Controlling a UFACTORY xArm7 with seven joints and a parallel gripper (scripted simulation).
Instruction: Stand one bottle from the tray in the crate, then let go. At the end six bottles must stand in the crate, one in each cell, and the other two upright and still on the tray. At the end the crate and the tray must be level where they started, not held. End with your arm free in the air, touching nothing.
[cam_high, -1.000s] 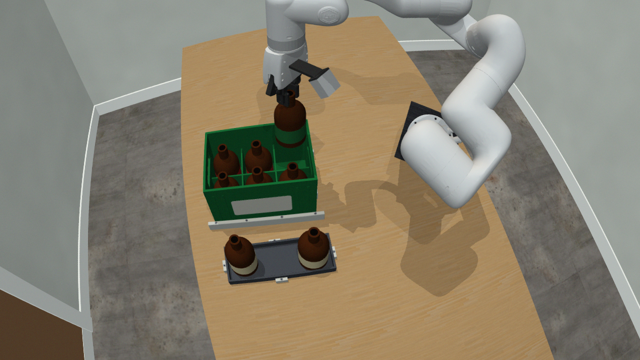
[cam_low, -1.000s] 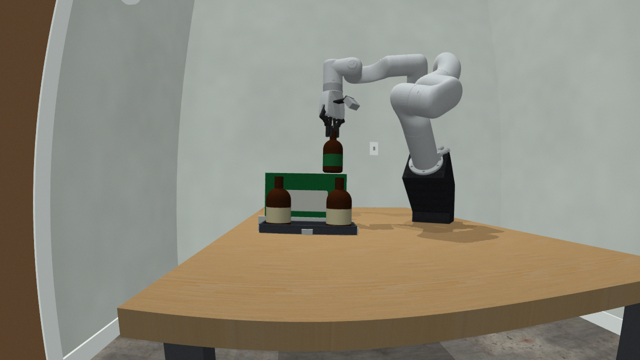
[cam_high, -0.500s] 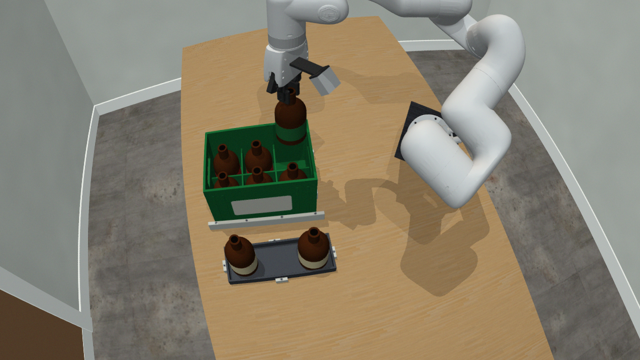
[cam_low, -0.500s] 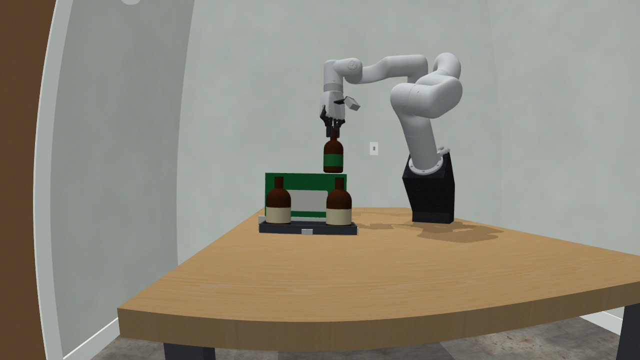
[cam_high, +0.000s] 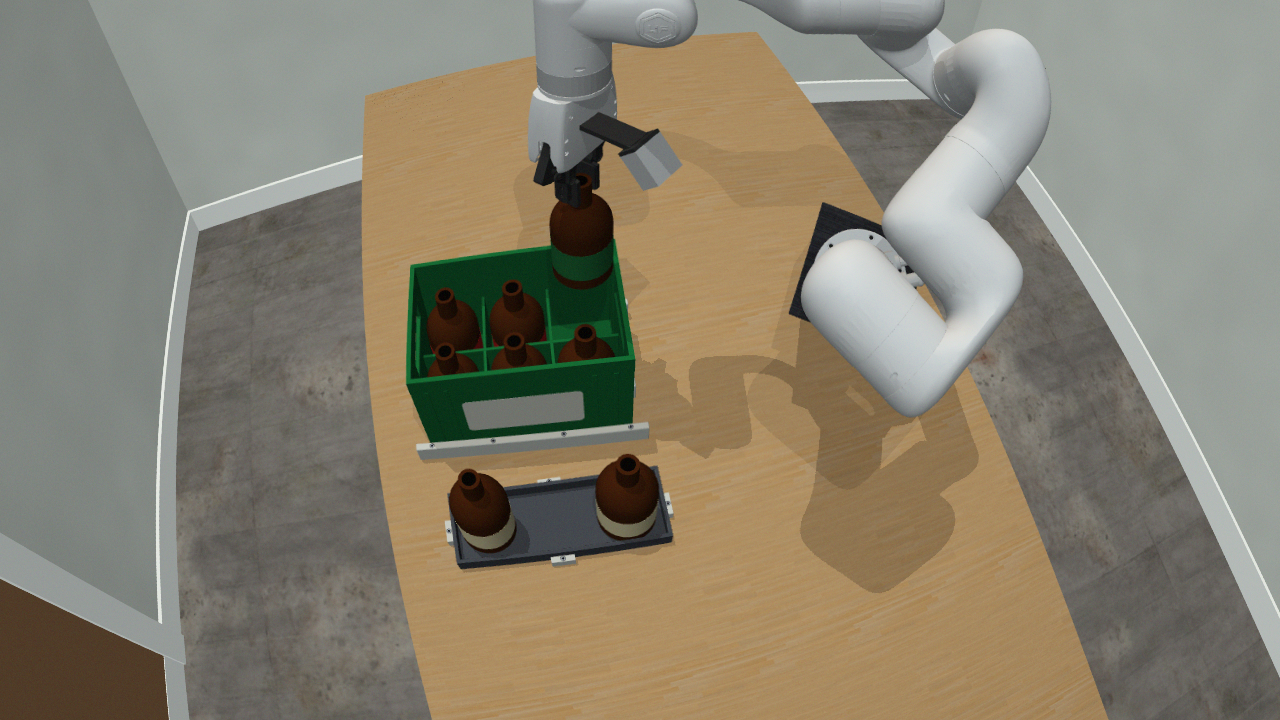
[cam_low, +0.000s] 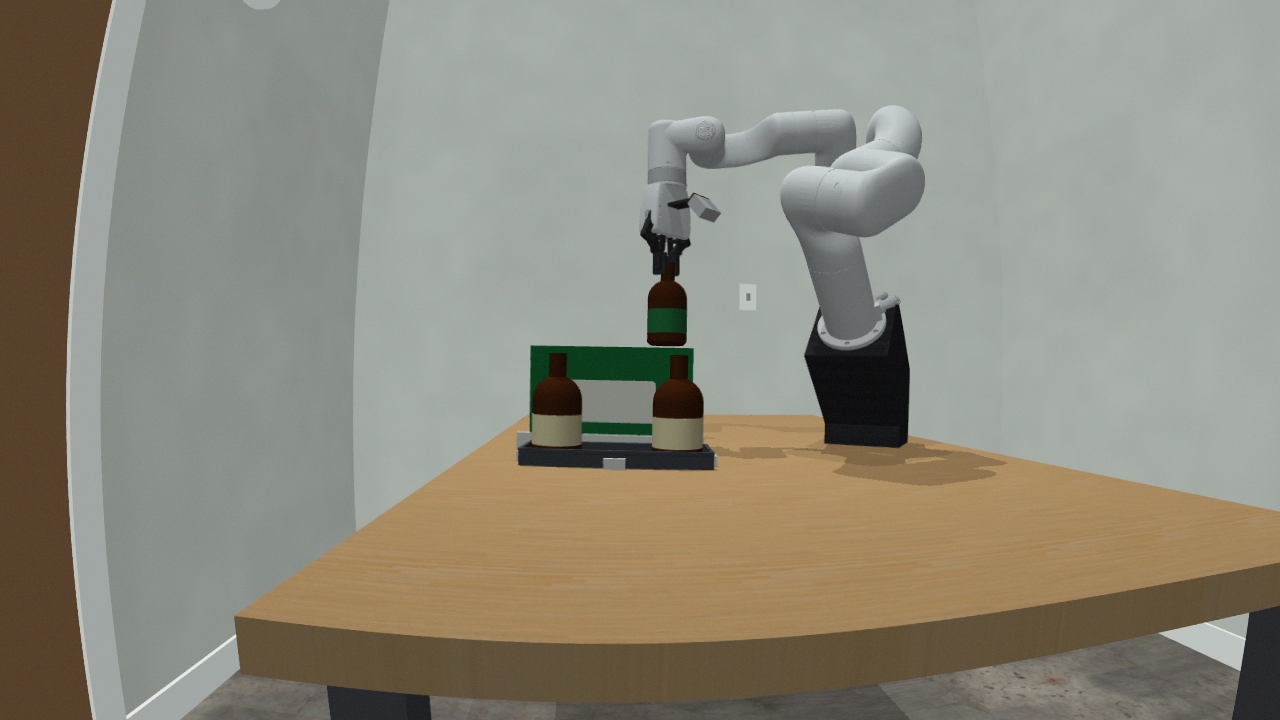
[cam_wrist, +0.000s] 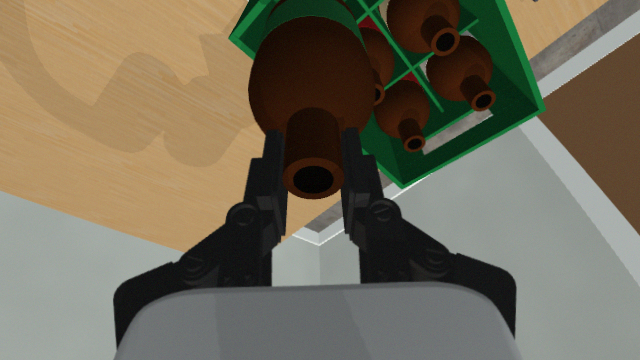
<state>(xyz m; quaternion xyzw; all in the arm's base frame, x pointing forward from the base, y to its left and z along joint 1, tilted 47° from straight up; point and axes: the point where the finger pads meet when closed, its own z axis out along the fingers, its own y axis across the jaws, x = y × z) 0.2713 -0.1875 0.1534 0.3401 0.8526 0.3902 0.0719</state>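
My hand is 7 cm above the green-label bottle. Round my hand: dark tray: 3 cm ahead, 26 cm to the left, 32 cm below; then green crate: 8 cm ahead, 5 cm to the left, 25 cm below.
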